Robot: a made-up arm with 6 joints. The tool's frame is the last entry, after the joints. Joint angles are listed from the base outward. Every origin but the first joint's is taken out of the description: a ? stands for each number. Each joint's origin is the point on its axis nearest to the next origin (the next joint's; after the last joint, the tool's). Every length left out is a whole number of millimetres.
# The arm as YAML. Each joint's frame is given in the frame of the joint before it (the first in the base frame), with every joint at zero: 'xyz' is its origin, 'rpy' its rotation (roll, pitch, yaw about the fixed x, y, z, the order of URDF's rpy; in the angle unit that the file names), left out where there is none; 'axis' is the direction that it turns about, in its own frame. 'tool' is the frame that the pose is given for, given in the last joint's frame.
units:
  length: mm
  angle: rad
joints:
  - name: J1
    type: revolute
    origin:
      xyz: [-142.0, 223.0, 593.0]
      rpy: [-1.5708, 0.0, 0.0]
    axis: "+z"
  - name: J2
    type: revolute
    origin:
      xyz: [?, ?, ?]
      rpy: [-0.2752, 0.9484, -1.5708]
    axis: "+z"
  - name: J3
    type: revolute
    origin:
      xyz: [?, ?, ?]
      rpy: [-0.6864, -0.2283, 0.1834]
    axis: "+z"
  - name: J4
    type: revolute
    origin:
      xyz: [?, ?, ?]
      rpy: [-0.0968, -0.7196, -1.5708]
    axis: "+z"
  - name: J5
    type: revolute
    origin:
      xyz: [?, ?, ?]
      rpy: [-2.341, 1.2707, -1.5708]
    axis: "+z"
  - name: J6
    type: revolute
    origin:
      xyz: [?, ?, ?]
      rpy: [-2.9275, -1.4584, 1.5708]
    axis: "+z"
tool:
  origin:
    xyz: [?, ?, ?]
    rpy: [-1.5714, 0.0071, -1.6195]
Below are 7 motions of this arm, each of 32 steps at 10 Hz.
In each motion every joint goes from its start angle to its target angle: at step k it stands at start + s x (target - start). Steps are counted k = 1, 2, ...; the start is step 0. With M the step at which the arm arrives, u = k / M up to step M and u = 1 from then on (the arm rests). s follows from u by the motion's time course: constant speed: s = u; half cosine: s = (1 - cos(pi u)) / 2; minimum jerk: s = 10 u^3 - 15 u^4 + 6 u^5.
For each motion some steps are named. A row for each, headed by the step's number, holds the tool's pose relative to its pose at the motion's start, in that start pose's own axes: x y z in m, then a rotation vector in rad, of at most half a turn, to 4 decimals.
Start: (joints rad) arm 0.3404 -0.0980 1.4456 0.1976 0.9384 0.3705
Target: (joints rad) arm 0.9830 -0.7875 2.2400 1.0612 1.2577 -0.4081
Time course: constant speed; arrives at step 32
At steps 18, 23, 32:
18: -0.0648 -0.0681 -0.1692 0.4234 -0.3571 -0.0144
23: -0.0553 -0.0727 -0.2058 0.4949 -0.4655 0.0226
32: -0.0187 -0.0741 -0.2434 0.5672 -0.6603 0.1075

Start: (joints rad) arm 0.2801 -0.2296 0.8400 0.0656 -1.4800 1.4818
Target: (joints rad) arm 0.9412 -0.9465 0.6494 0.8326 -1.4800 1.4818
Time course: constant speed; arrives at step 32
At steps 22, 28, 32:
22: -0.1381 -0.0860 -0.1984 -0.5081 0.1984 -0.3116
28: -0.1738 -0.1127 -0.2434 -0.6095 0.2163 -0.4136
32: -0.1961 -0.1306 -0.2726 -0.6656 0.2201 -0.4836

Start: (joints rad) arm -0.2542 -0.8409 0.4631 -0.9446 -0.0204 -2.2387
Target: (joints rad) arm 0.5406 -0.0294 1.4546 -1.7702 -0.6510 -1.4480
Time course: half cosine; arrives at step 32
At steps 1, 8, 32:
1: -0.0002 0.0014 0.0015 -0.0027 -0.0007 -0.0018
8: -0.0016 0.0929 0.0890 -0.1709 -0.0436 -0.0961
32: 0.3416 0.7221 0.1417 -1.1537 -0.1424 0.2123

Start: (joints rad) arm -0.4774 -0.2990 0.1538 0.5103 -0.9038 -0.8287
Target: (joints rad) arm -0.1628 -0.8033 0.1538 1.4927 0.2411 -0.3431
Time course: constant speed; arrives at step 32
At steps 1, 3, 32:
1: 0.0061 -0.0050 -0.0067 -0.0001 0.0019 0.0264
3: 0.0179 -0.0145 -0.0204 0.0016 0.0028 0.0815
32: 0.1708 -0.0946 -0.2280 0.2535 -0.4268 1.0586

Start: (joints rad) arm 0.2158 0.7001 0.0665 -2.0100 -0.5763 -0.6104
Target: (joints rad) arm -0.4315 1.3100 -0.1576 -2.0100 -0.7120 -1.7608
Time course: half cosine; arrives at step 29
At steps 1, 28, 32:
1: -0.0010 -0.0008 0.0007 0.0000 0.0018 -0.0015
28: -0.4281 -0.1085 0.1899 0.1778 0.5663 -0.4479
32: -0.4295 -0.1083 0.1903 0.1788 0.5677 -0.4488

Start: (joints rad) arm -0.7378 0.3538 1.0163 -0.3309 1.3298 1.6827
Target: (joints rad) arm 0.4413 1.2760 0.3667 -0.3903 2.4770 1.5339
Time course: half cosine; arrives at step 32
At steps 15, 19, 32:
15: -0.1540 -0.0768 0.1086 0.5949 -0.1674 -0.5298
19: -0.2434 -0.1063 0.1339 0.9003 -0.3506 -0.6532
32: -0.4354 -0.1333 0.1262 1.4530 -0.8261 -0.6254

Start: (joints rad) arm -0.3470 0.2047 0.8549 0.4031 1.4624 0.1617
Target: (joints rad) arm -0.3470 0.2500 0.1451 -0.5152 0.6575 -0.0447
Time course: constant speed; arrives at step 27
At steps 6, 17, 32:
6: 0.0537 0.0167 0.1025 -0.1667 0.3271 -0.1638
17: 0.2140 0.0739 0.2150 -0.5792 0.8595 -0.4829
32: 0.3829 0.1265 0.2180 -1.0707 1.2438 -0.7639

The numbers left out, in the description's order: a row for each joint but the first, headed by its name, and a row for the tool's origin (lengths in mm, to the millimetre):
J2: 314.0 -313.0 0.0
J3: -215.0 68.0 0.0
J4: 54.0 35.0 0.0
J5: -251.0 256.0 0.0
J6: 22.0 -102.0 0.0
tool: 19.0 21.0 0.0

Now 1 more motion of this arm.
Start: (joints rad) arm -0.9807 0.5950 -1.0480 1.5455 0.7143 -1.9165
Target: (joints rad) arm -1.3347 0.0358 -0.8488 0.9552 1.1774 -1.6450
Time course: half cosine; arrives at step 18
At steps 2, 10, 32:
2: -0.0068 -0.0002 -0.0011 -0.0108 -0.0029 -0.0357
10: -0.1321 0.0337 -0.0268 -0.1984 -0.0168 -0.6545
32: -0.2085 0.1034 -0.0568 -0.2981 0.0261 -1.0561

